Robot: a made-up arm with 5 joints. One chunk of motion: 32 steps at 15 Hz.
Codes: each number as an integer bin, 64 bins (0 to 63) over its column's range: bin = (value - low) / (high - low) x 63, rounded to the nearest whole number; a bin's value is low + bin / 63 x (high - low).
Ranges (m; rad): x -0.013..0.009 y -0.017..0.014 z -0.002..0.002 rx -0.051..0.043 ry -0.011..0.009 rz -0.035..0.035
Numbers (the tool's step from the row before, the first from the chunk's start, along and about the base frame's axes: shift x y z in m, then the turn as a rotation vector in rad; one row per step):
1: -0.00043 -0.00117 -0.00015 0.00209 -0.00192 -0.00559
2: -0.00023 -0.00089 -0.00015 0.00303 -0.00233 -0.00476
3: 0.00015 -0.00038 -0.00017 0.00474 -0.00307 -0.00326
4: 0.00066 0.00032 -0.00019 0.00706 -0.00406 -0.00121
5: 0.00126 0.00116 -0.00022 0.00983 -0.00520 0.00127
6: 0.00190 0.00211 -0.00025 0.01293 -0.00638 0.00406
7: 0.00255 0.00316 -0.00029 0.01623 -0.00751 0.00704
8: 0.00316 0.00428 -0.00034 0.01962 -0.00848 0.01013
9: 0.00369 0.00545 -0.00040 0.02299 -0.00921 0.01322
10: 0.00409 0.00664 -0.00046 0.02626 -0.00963 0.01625
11: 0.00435 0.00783 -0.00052 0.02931 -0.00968 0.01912
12: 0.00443 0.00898 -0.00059 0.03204 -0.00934 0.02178
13: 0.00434 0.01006 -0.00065 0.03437 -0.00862 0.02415
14: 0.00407 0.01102 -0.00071 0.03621 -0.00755 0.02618
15: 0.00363 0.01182 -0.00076 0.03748 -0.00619 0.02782
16: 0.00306 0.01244 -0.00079 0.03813 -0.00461 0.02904
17: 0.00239 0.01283 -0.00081 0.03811 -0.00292 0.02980
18: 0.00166 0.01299 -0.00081 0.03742 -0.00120 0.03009
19: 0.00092 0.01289 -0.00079 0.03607 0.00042 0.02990
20: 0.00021 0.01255 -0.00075 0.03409 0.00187 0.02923
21: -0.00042 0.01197 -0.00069 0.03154 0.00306 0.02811
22: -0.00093 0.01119 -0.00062 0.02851 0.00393 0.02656
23: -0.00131 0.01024 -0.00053 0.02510 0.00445 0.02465
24: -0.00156 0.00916 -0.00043 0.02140 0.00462 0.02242
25: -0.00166 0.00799 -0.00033 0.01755 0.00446 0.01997
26: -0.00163 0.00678 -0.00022 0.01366 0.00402 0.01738
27: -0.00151 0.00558 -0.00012 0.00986 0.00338 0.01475
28: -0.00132 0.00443 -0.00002 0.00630 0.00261 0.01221
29: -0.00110 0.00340 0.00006 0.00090 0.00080 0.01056
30: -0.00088 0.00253 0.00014 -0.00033 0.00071 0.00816
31: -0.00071 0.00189 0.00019 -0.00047 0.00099 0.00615
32: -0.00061 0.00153 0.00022 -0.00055 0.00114 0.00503
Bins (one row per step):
1: 36 32 29 36 29 26
2: 37 33 29 36 27 27
3: 38 34 29 37 25 29
4: 39 35 29 39 22 30
5: 41 37 28 41 18 33
6: 43 39 28 43 15 35
7: 45 41 27 45 11 38
8: 46 43 26 47 8 41
9: 48 46 25 50 6 43
10: 49 48 24 52 4 46
11: 50 50 23 54 4 49
12: 50 53 22 56 5 51
13: 50 55 21 57 7 53
14: 49 57 20 58 11 55
15: 48 59 20 59 15 57
16: 46 60 19 60 20 58
17: 44 61 19 60 25 58
18: 42 61 19 59 31 59
19: 40 61 19 58 36 58
20: 38 60 20 57 41 58
21: 36 59 21 55 44 57
22: 35 57 22 53 47 55
23: 33 55 23 51 49 54
24: 33 53 25 49 49 52
25: 32 51 26 46 49 49
26: 33 48 28 43 47 47
27: 33 46 30 41 45 45
28: 33 44 31 38 43 42
29: 34 41 32 35 37 41
30: 35 40 34 34 37 39
31: 35 38 34 34 38 37
32: 35 38 35 34 38 36

